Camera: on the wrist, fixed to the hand. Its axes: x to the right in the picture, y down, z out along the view.
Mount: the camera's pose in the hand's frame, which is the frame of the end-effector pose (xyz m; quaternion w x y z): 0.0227 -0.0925 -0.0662 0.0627 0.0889 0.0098 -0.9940
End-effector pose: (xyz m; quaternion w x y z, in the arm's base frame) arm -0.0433 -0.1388 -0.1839 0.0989 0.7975 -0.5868 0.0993
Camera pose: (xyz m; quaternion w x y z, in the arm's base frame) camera 0.0489 -0.1145 -0.1179 0.0398 0.6411 0.7657 -0.0321
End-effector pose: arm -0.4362 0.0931 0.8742 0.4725 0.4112 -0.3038 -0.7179
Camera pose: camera -0.4226 0.1030 0.7594 0.7176 -0.3768 -0.3305 0.4836
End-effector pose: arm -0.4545 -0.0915 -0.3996 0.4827 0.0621 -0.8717 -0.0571
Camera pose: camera -0.4054 -0.1890 -0.3605 0.0235 -0.9139 -0.0067 0.4053
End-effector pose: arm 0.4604 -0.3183 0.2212 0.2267 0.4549 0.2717 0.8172
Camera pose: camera 0.4035 -0.2507 0.1461 0.7834 -0.2294 0.5441 -0.1938
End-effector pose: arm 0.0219 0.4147 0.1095 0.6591 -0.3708 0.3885 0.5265
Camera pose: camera 0.1080 0.3487 0.0684 0.5938 -0.3560 -0.2910 -0.6603
